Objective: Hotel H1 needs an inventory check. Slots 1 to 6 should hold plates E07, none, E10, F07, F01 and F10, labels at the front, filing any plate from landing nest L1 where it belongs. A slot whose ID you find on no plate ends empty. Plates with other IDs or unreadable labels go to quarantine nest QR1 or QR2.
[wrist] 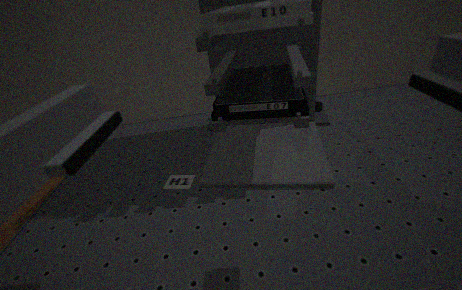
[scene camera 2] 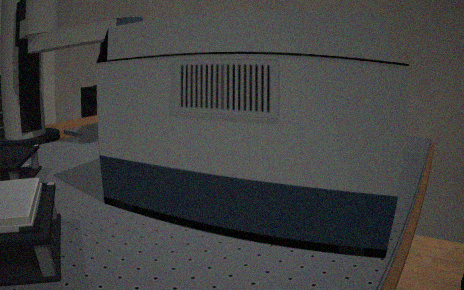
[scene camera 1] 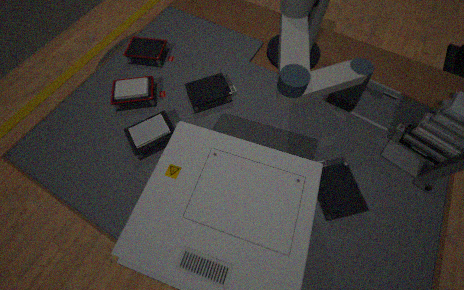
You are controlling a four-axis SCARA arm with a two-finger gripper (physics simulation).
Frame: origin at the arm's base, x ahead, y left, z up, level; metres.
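Seen in the pictures: gripper, fingertip midpoint: (wrist: 257, 82) (scene camera 1: 392, 112); arm's base, link origin: (scene camera 2: 26, 141).
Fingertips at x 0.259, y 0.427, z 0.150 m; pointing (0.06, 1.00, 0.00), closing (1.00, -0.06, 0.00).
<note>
Pixels of each thing's middle, then the offset from my fingertips to it. "spot": a spot on its surface instead.
- Hotel H1, surface spot: (wrist: 295, 180) spot: 0.129 m down, 0.041 m ahead, 0.071 m left
- dark plate labelled E07, body centre: (wrist: 260, 86) (scene camera 1: 423, 143) 0.050 m down, 0.022 m ahead, 0.140 m left
- light plate labelled E10, body centre: (wrist: 255, 13) (scene camera 1: 441, 133) 0.021 m up, 0.022 m ahead, 0.140 m left
- large white instrument, body centre: (scene camera 2: 278, 106) (scene camera 1: 227, 212) 0.014 m down, 0.546 m ahead, 0.312 m right
- second red-edged nest, body centre: (scene camera 1: 147, 51) 0.110 m down, 0.106 m ahead, 1.001 m right
- H1 tag, body centre: (wrist: 179, 181) 0.137 m down, 0.085 m back, 0.105 m left
Hotel H1 (scene camera 1: 404, 159) (wrist: 295, 180) stands at the right of scene camera 1, ahead in the wrist view. A dark plate labelled E07 (wrist: 260, 106) is in its lowest slot. Bare rails show above it, then a light plate labelled E10 (wrist: 257, 16); higher slots are cut off in the wrist view. My gripper (scene camera 1: 394, 112) (wrist: 257, 82) is open and empty, its fingers pointing toward the hotel, short of it. A light plate (scene camera 1: 150, 130) (scene camera 2: 16, 200) lies on a dark nest. Another light plate (scene camera 1: 131, 88) lies on a red-edged nest (scene camera 1: 114, 100). Nest labels are unreadable.
A large white instrument (scene camera 1: 245, 200) (scene camera 2: 320, 135) stands at the front middle. A second red-edged nest (scene camera 1: 146, 48) with a dark top is at the back left. Dark stands (scene camera 1: 209, 92) (scene camera 1: 342, 192) are behind and right of the instrument. The H1 tag (wrist: 179, 182) lies beside the hotel base.
</note>
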